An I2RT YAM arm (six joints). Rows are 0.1 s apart.
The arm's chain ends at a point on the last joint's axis. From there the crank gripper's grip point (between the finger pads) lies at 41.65 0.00 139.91 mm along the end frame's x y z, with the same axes.
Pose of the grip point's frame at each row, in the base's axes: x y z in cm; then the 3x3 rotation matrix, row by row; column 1 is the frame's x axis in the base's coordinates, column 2 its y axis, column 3 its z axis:
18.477 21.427 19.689; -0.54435 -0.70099 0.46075; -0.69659 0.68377 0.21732; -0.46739 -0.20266 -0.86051
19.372 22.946 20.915; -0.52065 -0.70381 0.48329; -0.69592 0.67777 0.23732; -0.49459 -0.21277 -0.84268
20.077 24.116 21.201; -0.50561 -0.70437 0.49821; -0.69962 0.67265 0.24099; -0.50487 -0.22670 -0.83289
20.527 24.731 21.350; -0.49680 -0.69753 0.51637; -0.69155 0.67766 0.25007; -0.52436 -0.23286 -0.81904
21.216 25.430 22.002; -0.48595 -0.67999 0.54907; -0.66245 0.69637 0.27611; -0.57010 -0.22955 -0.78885
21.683 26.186 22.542; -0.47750 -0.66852 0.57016; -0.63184 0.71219 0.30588; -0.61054 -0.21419 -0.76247
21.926 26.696 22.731; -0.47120 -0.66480 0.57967; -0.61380 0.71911 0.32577; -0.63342 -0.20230 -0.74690
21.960 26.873 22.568; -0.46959 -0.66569 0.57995; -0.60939 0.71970 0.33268; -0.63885 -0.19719 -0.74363
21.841 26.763 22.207; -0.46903 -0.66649 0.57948; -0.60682 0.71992 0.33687; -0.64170 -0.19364 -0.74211
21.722 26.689 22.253; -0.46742 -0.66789 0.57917; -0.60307 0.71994 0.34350; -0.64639 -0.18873 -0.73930
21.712 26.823 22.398; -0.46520 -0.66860 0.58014; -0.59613 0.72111 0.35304; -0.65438 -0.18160 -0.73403
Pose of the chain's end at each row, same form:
14.298 21.288 33.675; -0.54435 -0.70099 0.46075; -0.69659 0.68377 0.21732; -0.46739 -0.20266 -0.86051
14.779 22.524 34.765; -0.52065 -0.70381 0.48329; -0.69592 0.67777 0.23732; -0.49459 -0.21277 -0.84268
15.212 23.658 34.957; -0.50561 -0.70437 0.49821; -0.69962 0.67265 0.24099; -0.50487 -0.22670 -0.83289
15.372 24.113 34.993; -0.49680 -0.69753 0.51637; -0.69155 0.67766 0.25007; -0.52436 -0.23286 -0.81904
15.558 24.326 35.413; -0.48595 -0.67999 0.54907; -0.66245 0.69637 0.27611; -0.57010 -0.22955 -0.78885
15.695 24.538 35.753; -0.47750 -0.66852 0.57016; -0.63184 0.71219 0.30588; -0.61054 -0.21419 -0.76247
15.778 24.695 35.819; -0.47120 -0.66480 0.57967; -0.61380 0.71911 0.32577; -0.63342 -0.20230 -0.74690
15.802 24.757 35.633; -0.46959 -0.66569 0.57995; -0.60939 0.71970 0.33268; -0.63885 -0.19719 -0.74363
15.687 24.577 35.263; -0.46903 -0.66649 0.57948; -0.60682 0.71992 0.33687; -0.64170 -0.19364 -0.74211
15.566 24.395 35.289; -0.46742 -0.66789 0.57917; -0.60307 0.71994 0.34350; -0.64639 -0.18873 -0.73930
15.533 24.366 35.393; -0.46520 -0.66860 0.58014; -0.59613 0.72111 0.35304; -0.65438 -0.18160 -0.73403

